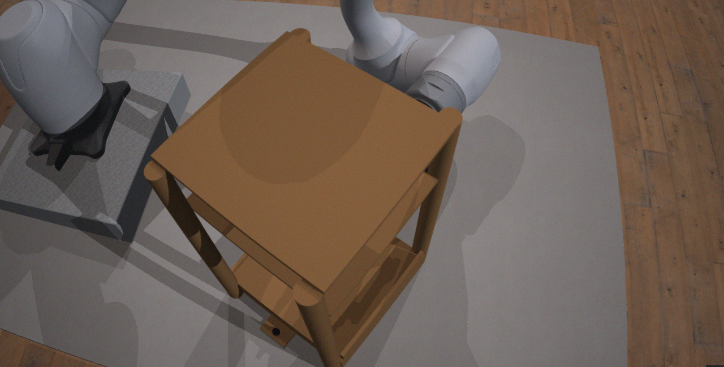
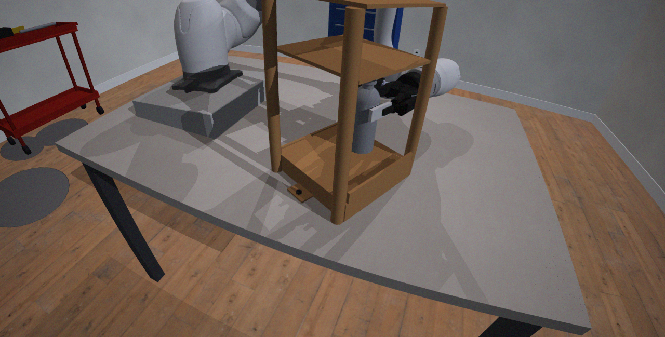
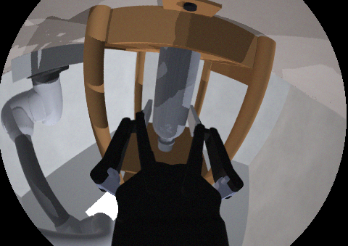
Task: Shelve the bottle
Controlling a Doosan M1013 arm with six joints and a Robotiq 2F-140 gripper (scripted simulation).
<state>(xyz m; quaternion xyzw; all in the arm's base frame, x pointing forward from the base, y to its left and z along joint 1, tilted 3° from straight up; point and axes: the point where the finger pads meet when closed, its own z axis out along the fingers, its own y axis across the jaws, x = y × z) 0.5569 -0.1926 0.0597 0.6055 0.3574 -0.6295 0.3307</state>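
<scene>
Right now the grey bottle is 1 cm above my hand. Also, from my hand: brown shelving unit: 3 cm behind, 4 cm to the right, 4 cm above.
</scene>
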